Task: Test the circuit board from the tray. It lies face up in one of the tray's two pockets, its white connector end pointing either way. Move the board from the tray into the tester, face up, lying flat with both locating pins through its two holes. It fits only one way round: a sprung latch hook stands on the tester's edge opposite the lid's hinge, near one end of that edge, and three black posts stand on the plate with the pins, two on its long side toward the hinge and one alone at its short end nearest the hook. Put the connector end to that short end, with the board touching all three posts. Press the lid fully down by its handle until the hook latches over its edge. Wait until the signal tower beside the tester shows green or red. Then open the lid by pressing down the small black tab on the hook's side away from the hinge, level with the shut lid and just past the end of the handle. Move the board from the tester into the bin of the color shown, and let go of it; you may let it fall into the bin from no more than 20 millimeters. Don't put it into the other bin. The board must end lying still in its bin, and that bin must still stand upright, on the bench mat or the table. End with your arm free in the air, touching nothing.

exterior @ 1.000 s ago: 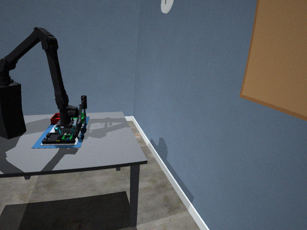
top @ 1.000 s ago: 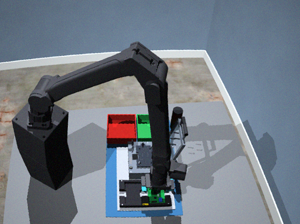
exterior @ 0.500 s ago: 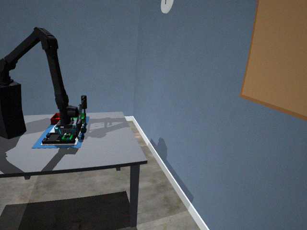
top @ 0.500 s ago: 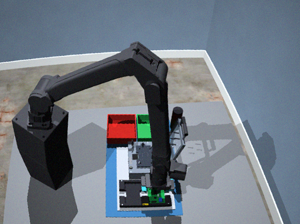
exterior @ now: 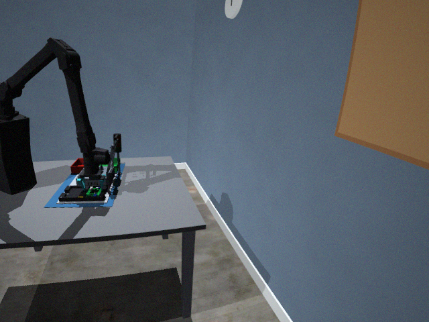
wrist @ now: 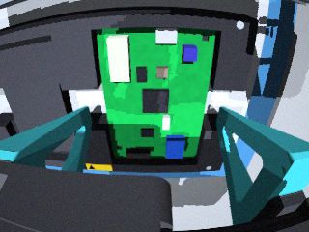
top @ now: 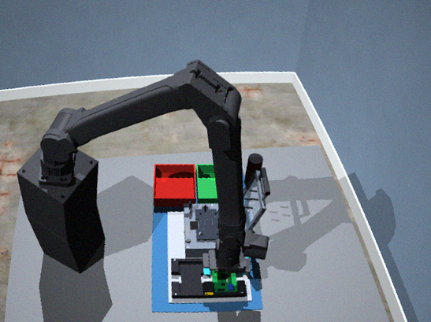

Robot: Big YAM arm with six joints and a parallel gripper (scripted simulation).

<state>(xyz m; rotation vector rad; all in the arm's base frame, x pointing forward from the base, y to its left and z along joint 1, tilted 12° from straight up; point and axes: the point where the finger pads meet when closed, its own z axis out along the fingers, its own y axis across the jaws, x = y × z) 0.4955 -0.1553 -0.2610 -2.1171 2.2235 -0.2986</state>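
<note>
Now: the green circuit board 20 mm below my hand. Also, from my hand: black latch hook: 90 mm behind, 230 mm to the left, 50 mm above; clear lid: 90 mm ahead, 160 mm to the left, 140 mm above; green bin: 30 mm ahead, 370 mm to the left, 20 mm below.
</note>
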